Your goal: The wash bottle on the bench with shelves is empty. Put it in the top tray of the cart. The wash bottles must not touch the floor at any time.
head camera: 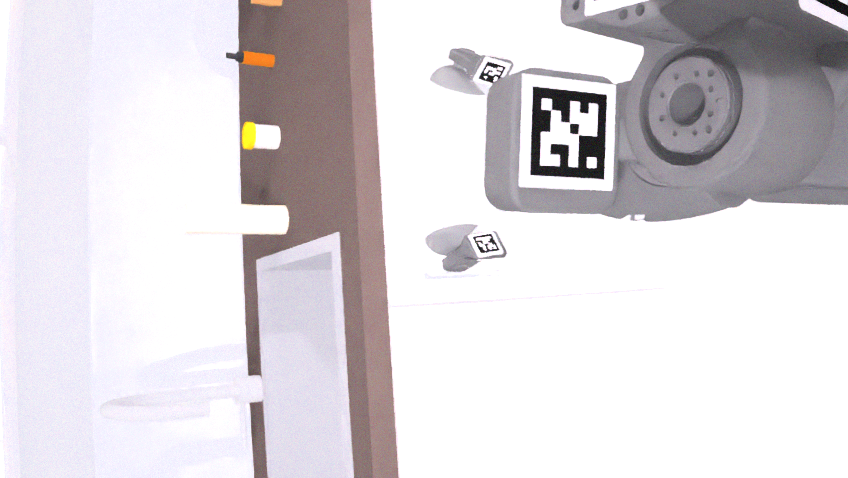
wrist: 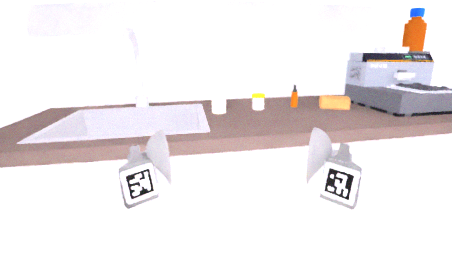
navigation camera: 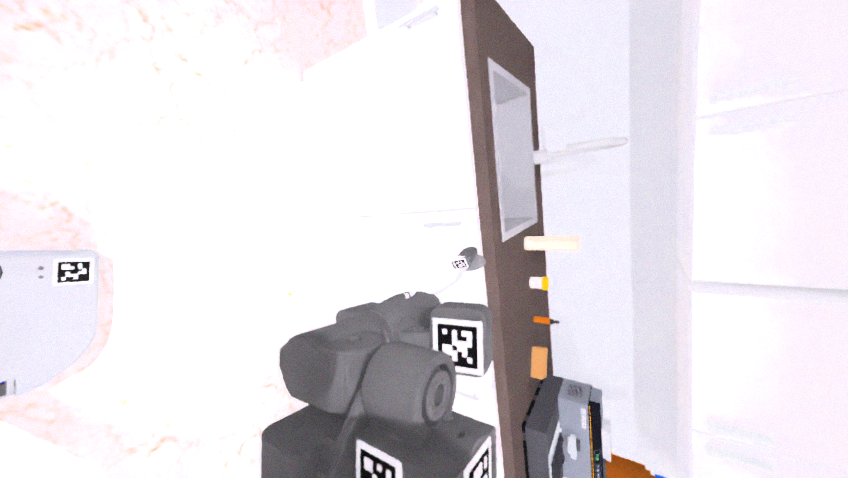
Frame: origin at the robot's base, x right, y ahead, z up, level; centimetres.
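Where they show: gripper, fingertip midpoint: (head camera: 442, 161) (navigation camera: 477, 297).
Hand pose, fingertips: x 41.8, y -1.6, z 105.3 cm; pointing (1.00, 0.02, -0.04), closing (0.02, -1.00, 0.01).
Note:
Things, the pixels of their top centre, and the offset from my fingertips. "spot": a spot on its surface instead. Level surfaces: height alone.
- brown counter at its surface level: dz -14.3 cm
- sink at a spot on its surface: (head camera: 302, 356) spot: dx +83.5, dy +37.0, dz -22.1 cm
- cream cylinder at a spot on its surface: (head camera: 267, 219) spot: dx +71.8, dy +8.3, dz -10.3 cm
- yellow-lidded jar at a spot on its surface: (head camera: 267, 136) (navigation camera: 535, 283) spot: dx +78.4, dy -6.8, dz -11.8 cm
- orange dropper bottle at a spot on its surface: (head camera: 258, 59) (navigation camera: 542, 320) spot: dx +84.0, dy -22.0, dz -11.0 cm
- grey machine at a spot on its surface: (navigation camera: 543, 415) spot: dx +74.7, dy -54.0, dz -8.8 cm
My gripper (head camera: 452, 159) (wrist: 237, 148) is open. Its two fingers stand wide apart with no object between them, in front of the white cabinet front and short of the brown counter's front edge. In the navigation camera view one finger shows beside the cabinet front, and the wrist hides the other. The wash bottle, the bench with shelves and the cart do not show in these views.
The brown counter (head camera: 308, 178) (navigation camera: 513, 296) (wrist: 280, 122) holds a sink (head camera: 302, 356) (navigation camera: 515, 160) (wrist: 145, 120), a cream cylinder (head camera: 267, 219) (navigation camera: 551, 243) (wrist: 219, 106), a yellow-lidded jar (head camera: 267, 136) (navigation camera: 536, 282) (wrist: 258, 102), an orange dropper bottle (head camera: 258, 59) (navigation camera: 540, 320) (wrist: 294, 98) and a grey machine (navigation camera: 543, 415) (wrist: 390, 80).

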